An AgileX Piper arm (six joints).
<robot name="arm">
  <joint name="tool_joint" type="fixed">
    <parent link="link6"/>
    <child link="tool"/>
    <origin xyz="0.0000 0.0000 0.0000" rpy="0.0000 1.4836 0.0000"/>
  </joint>
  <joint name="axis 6" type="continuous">
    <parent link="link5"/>
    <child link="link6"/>
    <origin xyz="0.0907 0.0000 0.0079" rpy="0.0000 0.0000 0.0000"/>
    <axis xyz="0.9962 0 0.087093"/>
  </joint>
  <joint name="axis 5" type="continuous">
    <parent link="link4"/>
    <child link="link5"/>
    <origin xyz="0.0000 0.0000 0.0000" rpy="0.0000 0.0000 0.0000"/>
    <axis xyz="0 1 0"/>
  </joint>
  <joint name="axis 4" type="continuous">
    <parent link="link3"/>
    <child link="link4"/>
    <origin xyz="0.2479 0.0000 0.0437" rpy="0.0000 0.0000 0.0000"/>
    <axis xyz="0.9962 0 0.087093"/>
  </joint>
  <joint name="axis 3" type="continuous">
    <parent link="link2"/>
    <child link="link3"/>
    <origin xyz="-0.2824 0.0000 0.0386" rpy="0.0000 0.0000 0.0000"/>
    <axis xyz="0 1 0"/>
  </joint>
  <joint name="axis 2" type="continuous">
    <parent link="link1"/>
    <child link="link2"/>
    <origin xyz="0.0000 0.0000 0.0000" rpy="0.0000 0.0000 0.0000"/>
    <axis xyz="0 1 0"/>
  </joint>
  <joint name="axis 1" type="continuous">
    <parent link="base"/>
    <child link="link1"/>
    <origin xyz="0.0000 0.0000 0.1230" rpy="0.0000 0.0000 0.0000"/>
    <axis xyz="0 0 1"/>
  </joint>
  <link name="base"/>
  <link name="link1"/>
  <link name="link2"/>
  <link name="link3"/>
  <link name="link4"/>
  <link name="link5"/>
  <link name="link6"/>
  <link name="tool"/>
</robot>
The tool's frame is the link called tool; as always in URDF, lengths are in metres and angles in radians. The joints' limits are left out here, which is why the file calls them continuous.
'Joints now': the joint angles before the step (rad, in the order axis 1, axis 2, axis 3, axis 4, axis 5, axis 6). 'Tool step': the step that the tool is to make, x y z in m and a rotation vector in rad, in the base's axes. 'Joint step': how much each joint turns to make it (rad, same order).
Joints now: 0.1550, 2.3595, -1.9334, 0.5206, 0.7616, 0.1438
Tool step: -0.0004, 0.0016, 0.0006, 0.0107, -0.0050, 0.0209
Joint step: 0.0000, 0.0002, -0.0003, 0.0263, 0.0061, -0.0333
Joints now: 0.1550, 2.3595, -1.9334, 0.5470, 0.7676, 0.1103
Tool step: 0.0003, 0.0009, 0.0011, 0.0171, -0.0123, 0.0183
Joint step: -0.0022, 0.0000, 0.0002, 0.0370, 0.0004, -0.0412
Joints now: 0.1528, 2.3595, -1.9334, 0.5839, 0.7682, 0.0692
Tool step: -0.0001, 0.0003, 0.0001, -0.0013, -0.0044, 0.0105
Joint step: 0.0000, 0.0001, -0.0001, 0.0050, 0.0017, -0.0144
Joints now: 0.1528, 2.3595, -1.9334, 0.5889, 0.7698, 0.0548
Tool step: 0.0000, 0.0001, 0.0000, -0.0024, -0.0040, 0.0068
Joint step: 0.0000, 0.0001, 0.0001, 0.0017, -0.0001, -0.0094
